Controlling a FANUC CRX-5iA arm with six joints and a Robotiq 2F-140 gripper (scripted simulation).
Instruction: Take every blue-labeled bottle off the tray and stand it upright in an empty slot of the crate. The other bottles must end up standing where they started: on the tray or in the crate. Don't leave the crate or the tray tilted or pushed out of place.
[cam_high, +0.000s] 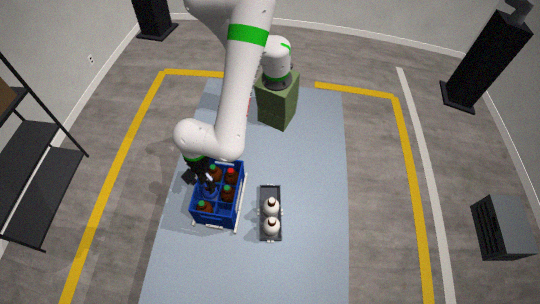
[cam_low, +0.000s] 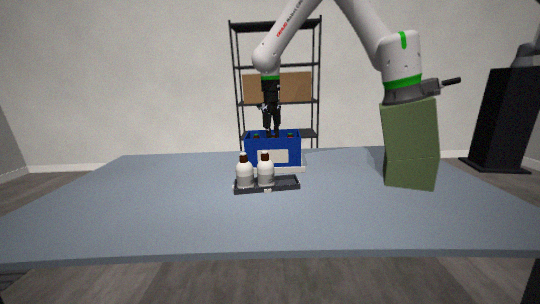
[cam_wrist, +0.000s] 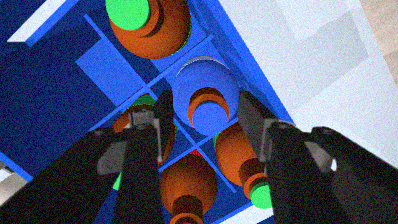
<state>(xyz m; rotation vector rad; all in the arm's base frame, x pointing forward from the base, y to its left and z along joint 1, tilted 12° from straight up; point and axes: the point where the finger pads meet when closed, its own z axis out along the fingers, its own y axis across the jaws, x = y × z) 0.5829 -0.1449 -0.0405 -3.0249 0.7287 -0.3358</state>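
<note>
The blue-labeled bottle lies 8 cm below my hand. The rest, counted from my hand: blue crate 8 cm below, 4 cm to the left, 1 cm behind.
</note>
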